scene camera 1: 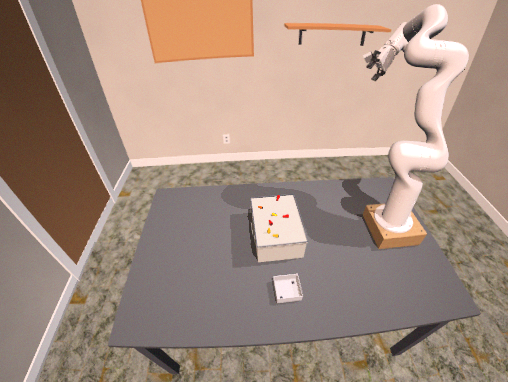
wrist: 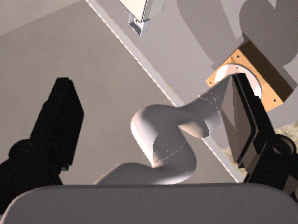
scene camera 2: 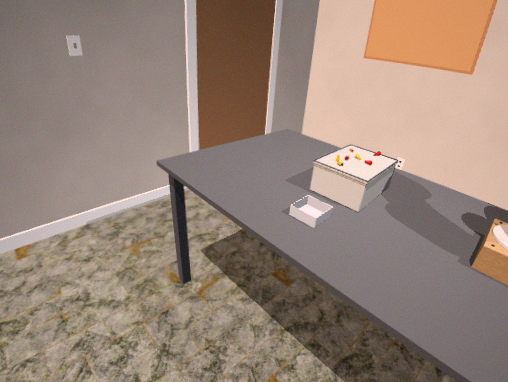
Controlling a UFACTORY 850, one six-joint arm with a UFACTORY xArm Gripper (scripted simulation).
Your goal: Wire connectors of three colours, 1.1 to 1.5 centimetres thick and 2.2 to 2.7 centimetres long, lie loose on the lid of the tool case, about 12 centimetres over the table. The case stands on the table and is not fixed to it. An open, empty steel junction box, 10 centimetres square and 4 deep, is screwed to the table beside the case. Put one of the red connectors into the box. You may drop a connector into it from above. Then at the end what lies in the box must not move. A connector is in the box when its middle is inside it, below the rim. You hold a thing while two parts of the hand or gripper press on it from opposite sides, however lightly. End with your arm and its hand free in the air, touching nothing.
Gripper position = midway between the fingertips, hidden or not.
In view: the gripper point(wrist: 151, 93) and a tool case point(scene camera 2: 349, 190).
The tool case also shows in scene camera 1 point(scene camera 1: 291, 243).
